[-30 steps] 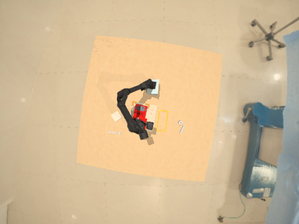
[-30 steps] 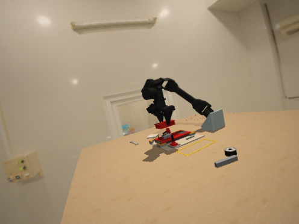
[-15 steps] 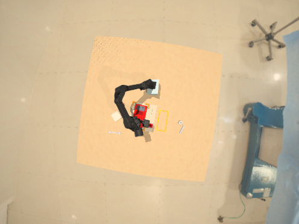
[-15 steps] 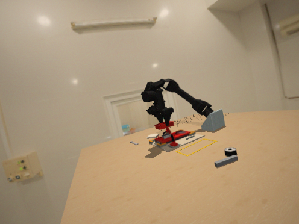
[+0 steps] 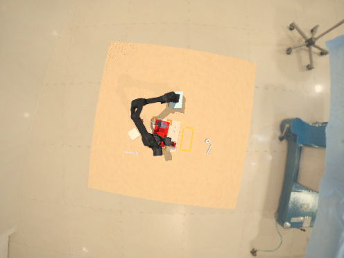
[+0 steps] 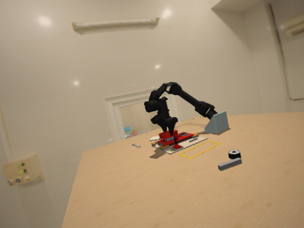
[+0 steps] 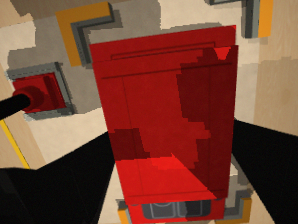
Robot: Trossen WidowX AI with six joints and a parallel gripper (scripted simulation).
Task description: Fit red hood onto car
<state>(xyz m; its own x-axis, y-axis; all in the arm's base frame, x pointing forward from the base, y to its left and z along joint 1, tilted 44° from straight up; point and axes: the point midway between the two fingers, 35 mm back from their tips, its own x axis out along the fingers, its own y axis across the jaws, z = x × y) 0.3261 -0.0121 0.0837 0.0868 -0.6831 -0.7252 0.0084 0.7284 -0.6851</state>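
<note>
Now: the red hood 10 mm above my gripper tip. From my gripper tip the other things lie so: thin grey piece: 160 mm ahead, 200 mm to the right, 50 mm below; then white square: 10 mm ahead, 210 mm to the right, 50 mm below; then black-and-white roller: 50 mm behind, 380 mm to the left, 50 mm below.
</note>
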